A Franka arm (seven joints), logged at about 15 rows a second.
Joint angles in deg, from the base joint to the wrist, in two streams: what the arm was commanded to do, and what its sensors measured. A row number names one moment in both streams.
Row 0, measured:
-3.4, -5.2, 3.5, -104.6, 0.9, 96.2, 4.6
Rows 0 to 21, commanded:
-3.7, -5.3, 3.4, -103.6, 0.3, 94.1, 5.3
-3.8, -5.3, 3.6, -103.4, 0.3, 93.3, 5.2
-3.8, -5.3, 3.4, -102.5, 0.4, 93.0, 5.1
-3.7, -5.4, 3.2, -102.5, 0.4, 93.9, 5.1
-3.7, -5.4, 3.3, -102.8, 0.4, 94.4, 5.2
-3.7, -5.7, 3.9, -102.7, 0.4, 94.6, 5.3
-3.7, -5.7, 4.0, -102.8, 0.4, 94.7, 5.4
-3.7, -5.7, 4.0, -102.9, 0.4, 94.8, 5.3
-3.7, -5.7, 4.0, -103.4, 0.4, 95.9, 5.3
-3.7, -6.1, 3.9, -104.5, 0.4, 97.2, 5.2
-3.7, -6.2, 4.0, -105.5, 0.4, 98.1, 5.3
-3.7, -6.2, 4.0, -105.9, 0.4, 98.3, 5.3
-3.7, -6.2, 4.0, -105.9, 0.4, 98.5, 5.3
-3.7, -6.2, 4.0, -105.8, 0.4, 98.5, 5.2
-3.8, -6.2, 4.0, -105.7, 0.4, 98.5, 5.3
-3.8, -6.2, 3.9, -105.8, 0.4, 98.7, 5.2
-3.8, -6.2, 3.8, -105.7, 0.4, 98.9, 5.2
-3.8, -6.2, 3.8, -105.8, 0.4, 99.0, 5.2
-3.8, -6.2, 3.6, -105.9, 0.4, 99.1, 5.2
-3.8, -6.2, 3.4, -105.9, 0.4, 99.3, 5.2
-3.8, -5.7, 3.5, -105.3, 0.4, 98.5, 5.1
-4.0, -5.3, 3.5, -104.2, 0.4, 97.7, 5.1
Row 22, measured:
-3.5, -5.2, 3.2, -104.5, 0.9, 97.7, 4.6
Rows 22 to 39, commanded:
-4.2, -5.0, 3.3, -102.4, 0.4, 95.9, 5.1
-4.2, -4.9, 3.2, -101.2, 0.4, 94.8, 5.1
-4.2, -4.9, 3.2, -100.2, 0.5, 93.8, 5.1
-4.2, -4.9, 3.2, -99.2, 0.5, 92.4, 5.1
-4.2, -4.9, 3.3, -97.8, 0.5, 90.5, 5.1
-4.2, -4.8, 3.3, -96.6, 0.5, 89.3, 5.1
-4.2, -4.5, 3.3, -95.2, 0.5, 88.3, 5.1
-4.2, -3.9, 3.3, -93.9, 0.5, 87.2, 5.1
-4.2, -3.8, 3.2, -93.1, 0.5, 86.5, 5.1
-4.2, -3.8, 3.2, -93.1, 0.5, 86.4, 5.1
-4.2, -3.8, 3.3, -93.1, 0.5, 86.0, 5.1
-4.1, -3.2, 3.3, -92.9, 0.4, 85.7, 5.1
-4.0, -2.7, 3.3, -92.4, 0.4, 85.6, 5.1
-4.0, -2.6, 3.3, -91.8, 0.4, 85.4, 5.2
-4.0, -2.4, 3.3, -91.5, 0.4, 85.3, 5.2
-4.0, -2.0, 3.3, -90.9, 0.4, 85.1, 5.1
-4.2, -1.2, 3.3, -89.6, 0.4, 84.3, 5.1
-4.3, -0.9, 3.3, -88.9, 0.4, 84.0, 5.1
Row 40, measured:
-3.6, -3.0, 2.7, -92.9, 0.9, 86.8, 4.6
